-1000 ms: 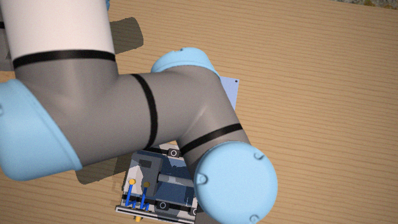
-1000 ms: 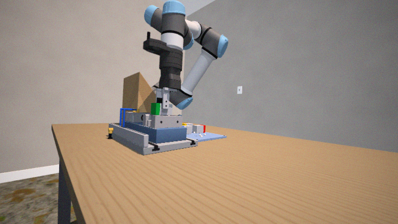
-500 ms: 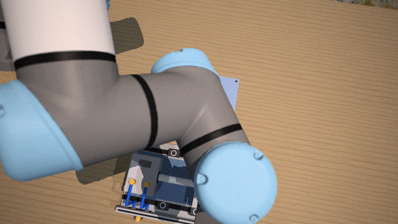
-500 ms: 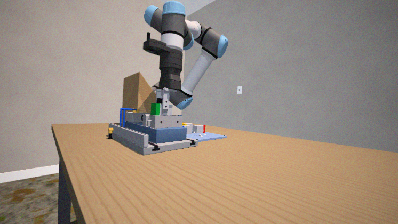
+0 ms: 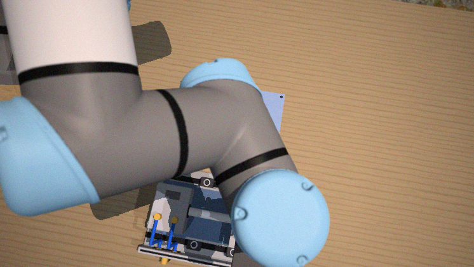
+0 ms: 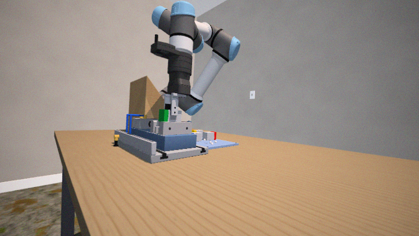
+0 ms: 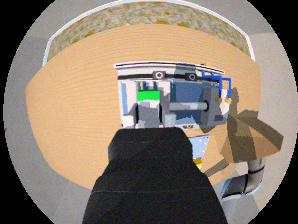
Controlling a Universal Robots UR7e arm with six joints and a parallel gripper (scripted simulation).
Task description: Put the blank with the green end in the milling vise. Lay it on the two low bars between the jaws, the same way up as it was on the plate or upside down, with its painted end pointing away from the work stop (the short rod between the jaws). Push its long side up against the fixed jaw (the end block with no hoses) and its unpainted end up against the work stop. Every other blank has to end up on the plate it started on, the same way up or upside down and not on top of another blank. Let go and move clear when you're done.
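Right now the green-ended blank is 2 cm below my hand. From my hand the other things lie so: work stop rod 5 cm to the left, 4 cm below; then fixed jaw 3 cm ahead, 1 cm to the left, 5 cm below; then hose block 17 cm behind, 1 cm to the left, 5 cm below.
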